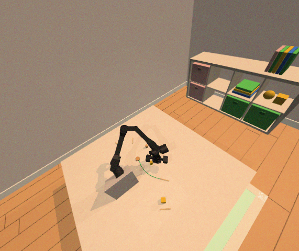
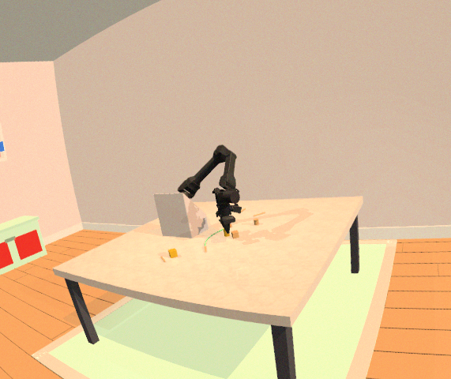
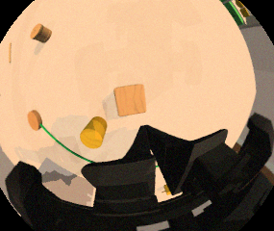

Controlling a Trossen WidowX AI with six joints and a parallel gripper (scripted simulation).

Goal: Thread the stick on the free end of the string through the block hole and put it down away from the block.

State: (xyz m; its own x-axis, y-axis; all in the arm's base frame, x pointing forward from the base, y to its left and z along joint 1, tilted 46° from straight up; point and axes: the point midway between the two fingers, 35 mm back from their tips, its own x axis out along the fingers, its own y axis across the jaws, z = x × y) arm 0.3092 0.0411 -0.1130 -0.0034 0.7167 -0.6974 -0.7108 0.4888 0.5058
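Right now my gripper tip is 20 mm short of the wooden block, 30 mm to the right of it and 20 mm above it. Also, from my gripper tip: thin wooden stick (50 mm behind, 130 mm to the right, 30 mm below); round wooden button (120 mm behind, 170 mm to the left, 20 mm below); yellow cylinder (40 mm behind, 50 mm to the left, 10 mm below).
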